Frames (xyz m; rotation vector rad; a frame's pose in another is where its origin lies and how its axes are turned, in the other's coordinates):
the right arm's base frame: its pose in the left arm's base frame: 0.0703 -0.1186 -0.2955 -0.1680 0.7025 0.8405
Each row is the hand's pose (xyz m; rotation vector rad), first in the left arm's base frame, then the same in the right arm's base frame.
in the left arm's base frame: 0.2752 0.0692 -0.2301 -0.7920 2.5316 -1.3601
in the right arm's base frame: 0.1702 -0.0158 0.2287 0.7607 2.3466 -1.2352
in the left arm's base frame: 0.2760 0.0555 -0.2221 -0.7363 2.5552 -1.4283
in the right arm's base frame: 0.1570 -0.0245 0.2297 0.8336 2.3727 -1.2535
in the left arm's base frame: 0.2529 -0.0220 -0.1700 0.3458 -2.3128 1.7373
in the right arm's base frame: 0.0650 -0.0527 0.2268 -1.2193 -2.4295 1.3154
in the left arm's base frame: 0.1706 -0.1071 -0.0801 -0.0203 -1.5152 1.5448
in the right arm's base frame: -0.0827 -0.0376 0.2199 -1.0568 -1.8070 0.7346
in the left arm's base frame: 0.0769 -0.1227 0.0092 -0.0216 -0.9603 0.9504
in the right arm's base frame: -0.1918 0.0322 0.2347 -0.6042 -1.4958 0.0533
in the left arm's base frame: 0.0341 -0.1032 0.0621 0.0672 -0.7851 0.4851
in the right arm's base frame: -0.2326 0.0835 0.2614 -0.2873 -1.4384 -0.3916
